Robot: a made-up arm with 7 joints.
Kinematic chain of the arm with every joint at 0, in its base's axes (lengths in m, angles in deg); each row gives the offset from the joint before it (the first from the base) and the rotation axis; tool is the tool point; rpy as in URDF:
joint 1: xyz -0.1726 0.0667 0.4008 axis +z
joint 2: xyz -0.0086 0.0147 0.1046 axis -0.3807 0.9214 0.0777
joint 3: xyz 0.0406 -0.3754 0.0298 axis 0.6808 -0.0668 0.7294
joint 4: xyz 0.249 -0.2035 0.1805 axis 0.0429 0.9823 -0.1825
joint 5: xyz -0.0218 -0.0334 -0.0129 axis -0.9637 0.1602 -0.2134
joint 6: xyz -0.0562 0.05 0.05 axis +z
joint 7: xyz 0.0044 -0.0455 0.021 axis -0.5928 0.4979 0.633
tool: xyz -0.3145 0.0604 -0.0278 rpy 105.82 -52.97 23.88
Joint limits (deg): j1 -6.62..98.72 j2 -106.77..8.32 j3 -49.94..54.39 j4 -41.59..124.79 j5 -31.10..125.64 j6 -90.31..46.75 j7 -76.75..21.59
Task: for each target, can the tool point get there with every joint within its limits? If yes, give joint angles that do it. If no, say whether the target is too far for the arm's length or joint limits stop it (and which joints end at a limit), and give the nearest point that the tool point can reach.
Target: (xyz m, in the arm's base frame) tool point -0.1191 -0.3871 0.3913
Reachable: yes | joints 30.25 -61.44 -25.61 76.82 91.49 -43.68 -49.68
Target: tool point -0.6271 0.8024 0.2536
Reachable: no: joint limits stop it (at a limit: joint 1, joint 3, joint 4, joint 6, joint 7) | nearest point -0.1205 0.5570 0.3665 | short by 0.574 m
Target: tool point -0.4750 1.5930 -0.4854
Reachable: no: too far | nearest point 0.0105 0.6823 0.2987 | short by 1.296 m
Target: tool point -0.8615 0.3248 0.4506
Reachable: no: joint limits stop it (at a limit: joint 1, joint 3, joint 5, joint 7) | nearest point -0.5832 -0.1675 0.4276 | short by 0.566 m
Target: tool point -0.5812 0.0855 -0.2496
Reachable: no: joint limits stop it (at a limit: joint 1, joint 2, joint 3, joint 5, joint 7) | nearest point -0.4532 -0.2181 0.0586 | short by 0.451 m
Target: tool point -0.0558 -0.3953 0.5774
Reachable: yes | joints 20.95 -3.56 12.46 12.44 91.49 -2.57 -19.31
